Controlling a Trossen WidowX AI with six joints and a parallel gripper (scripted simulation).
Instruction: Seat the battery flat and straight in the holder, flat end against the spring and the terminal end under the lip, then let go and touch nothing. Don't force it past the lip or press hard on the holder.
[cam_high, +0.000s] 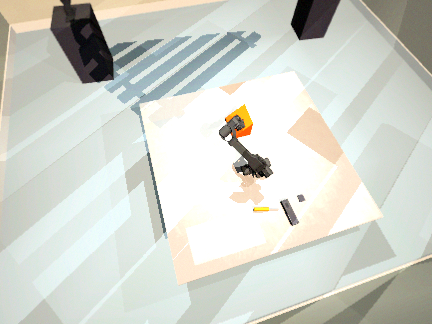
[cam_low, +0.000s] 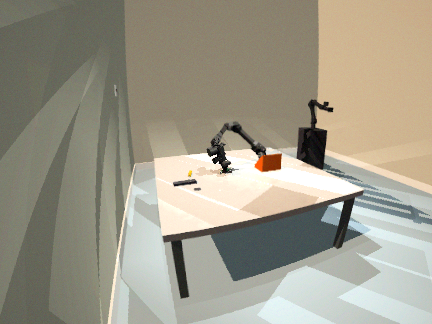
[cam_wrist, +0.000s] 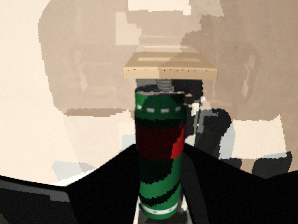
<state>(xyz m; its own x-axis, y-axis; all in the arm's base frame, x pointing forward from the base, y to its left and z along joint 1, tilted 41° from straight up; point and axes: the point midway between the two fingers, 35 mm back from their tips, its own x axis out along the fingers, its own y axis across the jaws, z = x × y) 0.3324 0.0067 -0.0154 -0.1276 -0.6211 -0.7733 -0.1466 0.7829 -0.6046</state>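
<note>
My gripper tip is now 1 cm below the battery. Round my gripper tip: yellow-handled screwdriver 28 cm ahead, 1 cm to the left; then small dark block 25 cm to the left, 25 cm ahead, 1 cm below; then long dark bar 32 cm ahead, 14 cm to the left.
</note>
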